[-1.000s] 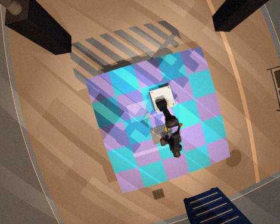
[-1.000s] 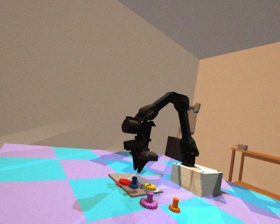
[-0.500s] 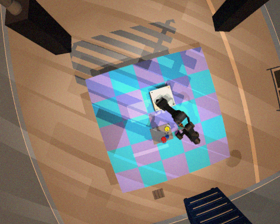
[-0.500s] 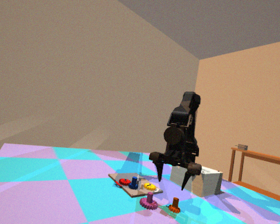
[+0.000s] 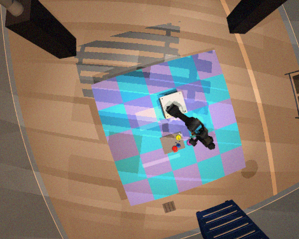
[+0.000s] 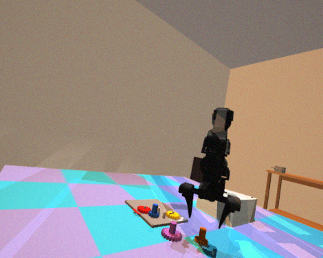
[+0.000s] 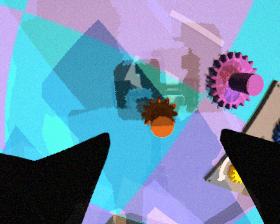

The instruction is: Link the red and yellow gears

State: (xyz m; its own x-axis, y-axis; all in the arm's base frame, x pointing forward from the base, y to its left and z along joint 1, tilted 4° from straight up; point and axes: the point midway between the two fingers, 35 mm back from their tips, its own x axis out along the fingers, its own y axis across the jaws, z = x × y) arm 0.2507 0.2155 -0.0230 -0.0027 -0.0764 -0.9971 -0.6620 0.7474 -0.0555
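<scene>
My gripper tip is 40 mm above the orange gear. Also, from my gripper tip: red gear 120 mm ahead, 190 mm to the right, 40 mm below; then blue gear 100 mm ahead, 160 mm to the right, 30 mm below; then yellow gear 20 mm ahead, 150 mm to the right, 40 mm below.
</scene>
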